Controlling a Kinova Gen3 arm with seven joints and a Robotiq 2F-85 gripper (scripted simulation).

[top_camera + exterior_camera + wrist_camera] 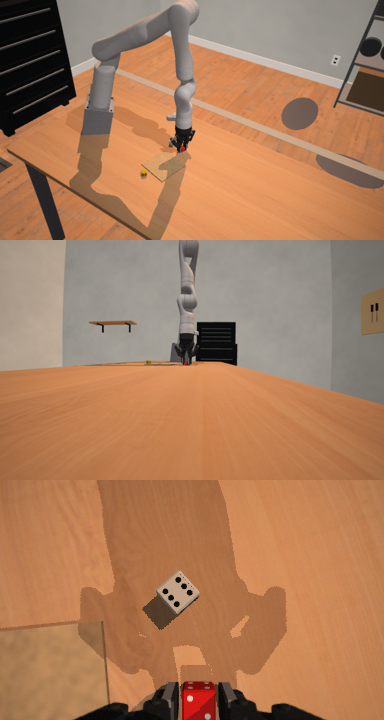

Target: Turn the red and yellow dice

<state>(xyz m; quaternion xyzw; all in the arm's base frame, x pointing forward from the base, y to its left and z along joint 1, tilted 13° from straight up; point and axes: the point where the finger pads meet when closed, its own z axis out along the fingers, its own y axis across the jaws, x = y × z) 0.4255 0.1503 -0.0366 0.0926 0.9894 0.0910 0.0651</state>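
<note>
My hand is 13 cm to the left of the tan mat and 2 cm above it. Also, from my hand: white die (7 cm behind, 1 cm below); yellow die (23 cm to the right, 2 cm behind, 1 cm below); red die (1 cm below).
</note>
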